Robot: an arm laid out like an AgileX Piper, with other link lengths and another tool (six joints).
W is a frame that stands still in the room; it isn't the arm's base.
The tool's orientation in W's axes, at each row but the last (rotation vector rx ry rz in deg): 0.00 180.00 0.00; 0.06 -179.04 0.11; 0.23 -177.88 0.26; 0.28 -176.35 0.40; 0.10 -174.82 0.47
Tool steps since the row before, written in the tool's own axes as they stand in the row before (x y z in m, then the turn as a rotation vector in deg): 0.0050 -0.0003 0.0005 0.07 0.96 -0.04; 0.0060 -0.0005 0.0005 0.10 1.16 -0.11; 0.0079 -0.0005 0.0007 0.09 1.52 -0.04; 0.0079 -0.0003 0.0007 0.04 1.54 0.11; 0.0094 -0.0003 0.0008 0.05 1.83 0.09
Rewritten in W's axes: -0.0050 -0.0003 -0.0005 -0.07 0.96 0.04; -0.0060 -0.0005 -0.0004 -0.10 1.16 0.11; -0.0079 -0.0005 -0.0004 -0.09 1.52 0.04; -0.0079 -0.0003 -0.0002 -0.05 1.54 -0.11; -0.0094 -0.0003 0.0001 -0.06 1.83 -0.09
